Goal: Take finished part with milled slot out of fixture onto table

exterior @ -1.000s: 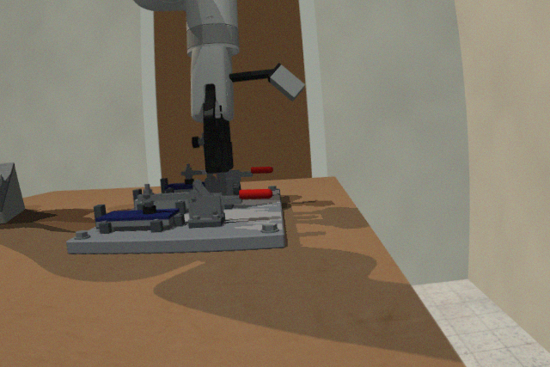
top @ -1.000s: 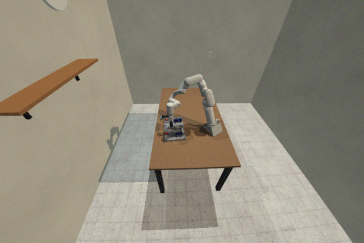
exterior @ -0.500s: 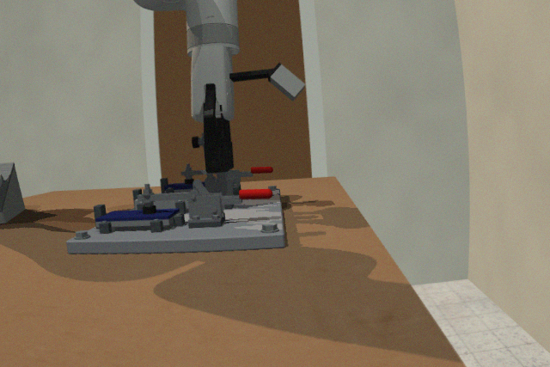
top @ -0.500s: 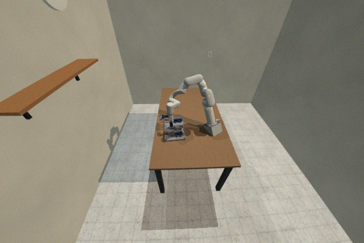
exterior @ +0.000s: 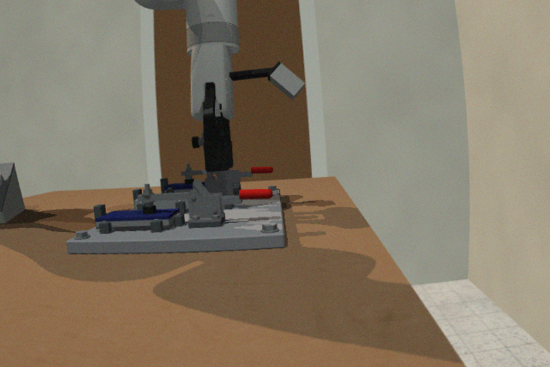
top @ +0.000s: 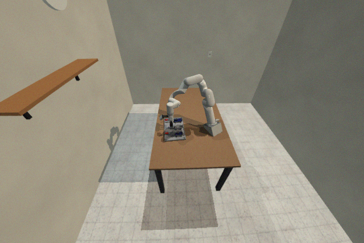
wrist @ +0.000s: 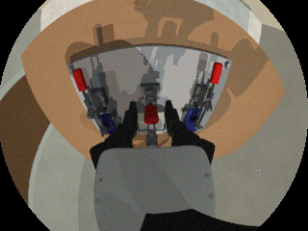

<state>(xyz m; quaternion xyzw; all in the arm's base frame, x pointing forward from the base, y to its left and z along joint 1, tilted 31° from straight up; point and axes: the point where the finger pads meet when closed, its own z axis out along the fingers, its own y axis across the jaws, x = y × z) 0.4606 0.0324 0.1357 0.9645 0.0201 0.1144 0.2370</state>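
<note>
The grey finished part lies 9 cm behind my hand and 6 cm below it. From my hand the other things lie so: blue blank (11 cm to the right, 9 cm behind, 6 cm below); then grey fixture plate (8 cm below, 3 cm behind).
</note>
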